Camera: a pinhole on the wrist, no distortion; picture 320 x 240 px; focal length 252.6 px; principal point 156.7 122.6 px. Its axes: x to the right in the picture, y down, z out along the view. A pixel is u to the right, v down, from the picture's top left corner.
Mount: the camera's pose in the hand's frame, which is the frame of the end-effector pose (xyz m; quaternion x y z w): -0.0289 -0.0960 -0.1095 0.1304 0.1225 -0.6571 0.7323
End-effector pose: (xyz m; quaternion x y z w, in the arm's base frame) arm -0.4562 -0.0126 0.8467 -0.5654 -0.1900 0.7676 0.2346
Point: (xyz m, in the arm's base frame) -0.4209 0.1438 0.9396
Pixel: 263.1 186.5
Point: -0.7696 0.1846 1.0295
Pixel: 135.9 165.1
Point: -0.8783 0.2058 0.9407
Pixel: 109.2 215.6
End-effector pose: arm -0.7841 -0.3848 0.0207 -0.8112 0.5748 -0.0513 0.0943
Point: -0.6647 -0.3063 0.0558
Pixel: 169.8 105.7
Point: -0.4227 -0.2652 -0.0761
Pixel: 257.3 137.8
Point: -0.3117 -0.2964 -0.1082
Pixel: 279.8 169.8
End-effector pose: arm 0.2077 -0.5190 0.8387 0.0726 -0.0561 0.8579 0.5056
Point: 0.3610 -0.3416 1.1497
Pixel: 157.0 220.5
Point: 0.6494 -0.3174 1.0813
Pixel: 293.4 125.2
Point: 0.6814 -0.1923 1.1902
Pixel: 294.8 170.5
